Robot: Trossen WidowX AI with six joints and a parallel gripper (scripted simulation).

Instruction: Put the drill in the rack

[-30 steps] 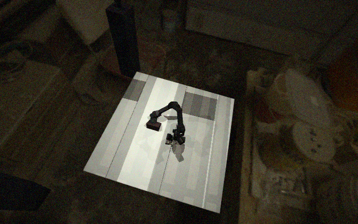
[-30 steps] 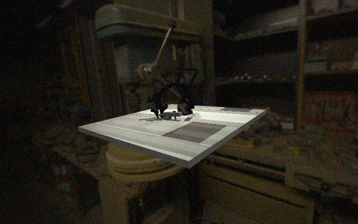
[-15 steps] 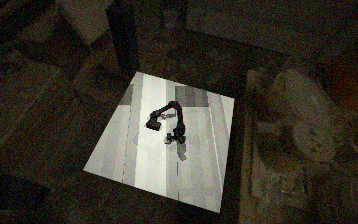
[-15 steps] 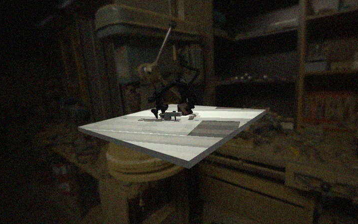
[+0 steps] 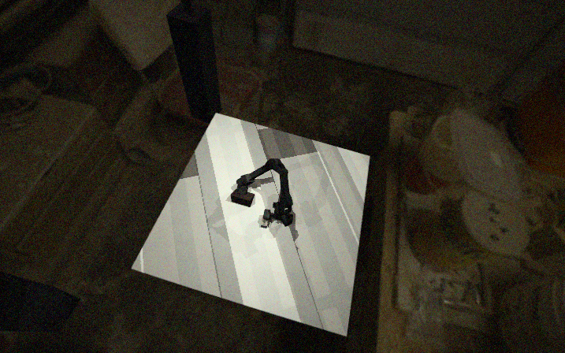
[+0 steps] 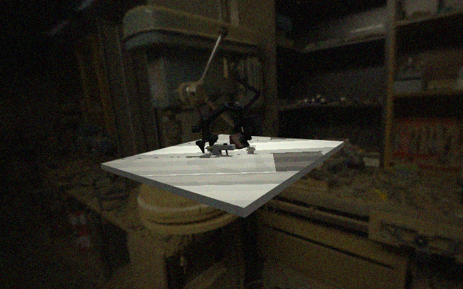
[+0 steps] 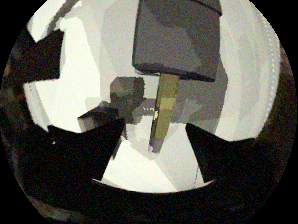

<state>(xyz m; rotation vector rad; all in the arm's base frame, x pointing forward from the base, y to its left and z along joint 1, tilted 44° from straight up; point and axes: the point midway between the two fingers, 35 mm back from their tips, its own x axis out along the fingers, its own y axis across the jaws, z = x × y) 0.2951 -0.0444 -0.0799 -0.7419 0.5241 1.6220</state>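
Right now the yellowish drill is 40 mm to the left of my gripper tip, 40 mm above it and 10 mm behind it. From my gripper tip the other things lie so: dark grey housing block: 140 mm to the left, 40 mm above, 30 mm behind.
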